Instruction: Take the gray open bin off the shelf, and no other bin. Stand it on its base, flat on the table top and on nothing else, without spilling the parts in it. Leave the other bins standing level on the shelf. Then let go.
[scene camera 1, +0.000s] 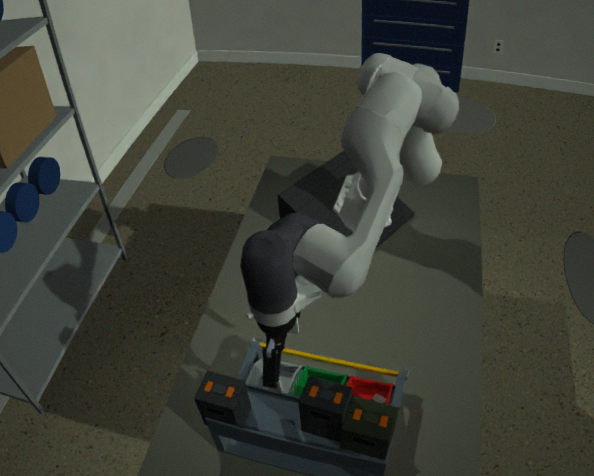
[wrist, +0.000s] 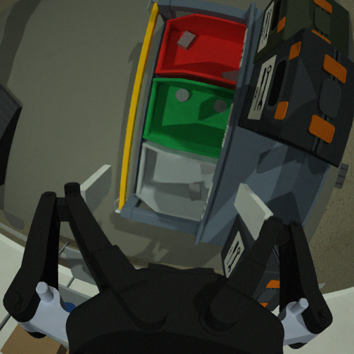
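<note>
The gray open bin (scene camera 1: 290, 376) (wrist: 172, 172) stands level at one end of the row on the shelf (scene camera 1: 399, 391) (wrist: 224, 200), beside the green bin (scene camera 1: 322, 376) (wrist: 192, 120). It holds small gray parts. My gripper (scene camera 1: 271, 384) (wrist: 175, 185) is open and empty. In the wrist view its two fingertips stand wide apart, one beyond the yellow bar side of the gray bin and one on the side of the dark cases. In the scene view the fingers overlap the gray bin and hide part of it. Their exact height above it is hard to tell.
A red bin (scene camera 1: 370, 387) (wrist: 205, 47) stands past the green one. A yellow bar (scene camera 1: 340, 361) (wrist: 135, 105) runs along the shelf's edge. Dark cases (scene camera 1: 222, 397) (scene camera 1: 325, 407) (scene camera 1: 370, 425) (wrist: 300, 95) stand on the shelf's other side. The table top (scene camera 1: 425, 325) (wrist: 75, 100) lies around the shelf.
</note>
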